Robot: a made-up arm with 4 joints.
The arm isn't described. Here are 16 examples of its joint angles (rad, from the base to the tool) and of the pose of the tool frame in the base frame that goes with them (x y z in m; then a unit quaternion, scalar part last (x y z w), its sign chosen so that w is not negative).
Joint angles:
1: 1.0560 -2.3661 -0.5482 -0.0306
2: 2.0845 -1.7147 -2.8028 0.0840
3: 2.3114 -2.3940 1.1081 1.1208
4: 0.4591 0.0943 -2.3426 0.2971
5: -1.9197 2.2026 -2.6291 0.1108
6: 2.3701 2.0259 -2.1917 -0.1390
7: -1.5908 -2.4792 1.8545 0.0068
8: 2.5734 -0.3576 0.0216 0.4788
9: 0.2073 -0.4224 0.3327 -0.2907
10: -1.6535 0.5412 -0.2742 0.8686
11: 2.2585 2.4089 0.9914 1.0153
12: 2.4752 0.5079 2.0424 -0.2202
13: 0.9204 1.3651 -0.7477 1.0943
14: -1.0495 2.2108 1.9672 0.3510
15: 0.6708 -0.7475 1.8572 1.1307
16: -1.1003 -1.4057 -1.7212 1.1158
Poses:
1: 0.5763 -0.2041 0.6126 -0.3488 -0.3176 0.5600 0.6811
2: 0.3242 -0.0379 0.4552 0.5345 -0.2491 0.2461 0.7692
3: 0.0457 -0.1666 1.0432 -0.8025 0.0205 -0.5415 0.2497
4: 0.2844 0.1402 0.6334 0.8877 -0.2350 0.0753 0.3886
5: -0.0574 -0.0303 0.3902 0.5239 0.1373 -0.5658 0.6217
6: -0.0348 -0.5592 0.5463 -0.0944 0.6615 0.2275 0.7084
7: 0.2285 -0.2297 0.9302 0.3627 -0.8733 0.0262 0.3243
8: -0.2042 -0.4063 0.3070 -0.0696 -0.2246 -0.8586 0.4556
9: 0.2430 -0.4887 0.3636 -0.2511 -0.2965 0.0478 0.9202
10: -0.1507 -0.4687 0.2716 -0.0221 0.7573 0.4545 0.4684
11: 0.3961 0.0707 0.7591 -0.9706 -0.1321 0.1835 0.0826
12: -0.0937 0.0455 0.6993 -0.1967 0.6414 -0.7010 0.2419
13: 0.2485 0.0761 0.2455 0.8163 -0.0361 -0.4045 0.4109
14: 0.1652 -0.4341 0.8234 -0.6434 0.7332 0.2140 0.0513
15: -0.0544 -0.3461 0.8701 -0.5716 0.1352 -0.5917 0.5521
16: -0.3347 -0.1330 0.4236 -0.1360 -0.4555 -0.8524 0.2177
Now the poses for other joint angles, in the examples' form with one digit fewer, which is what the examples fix.
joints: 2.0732 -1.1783 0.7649 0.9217
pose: -0.252 -0.423 0.773 -0.405 0.091 -0.739 0.531
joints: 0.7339 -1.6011 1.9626 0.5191
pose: -0.055 -0.216 0.934 -0.785 -0.388 -0.362 0.321
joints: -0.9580 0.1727 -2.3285 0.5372
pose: -0.200 0.109 0.713 0.873 0.435 0.155 0.158
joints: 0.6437 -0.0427 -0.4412 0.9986
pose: 0.139 -0.271 0.163 0.357 0.236 -0.070 0.901
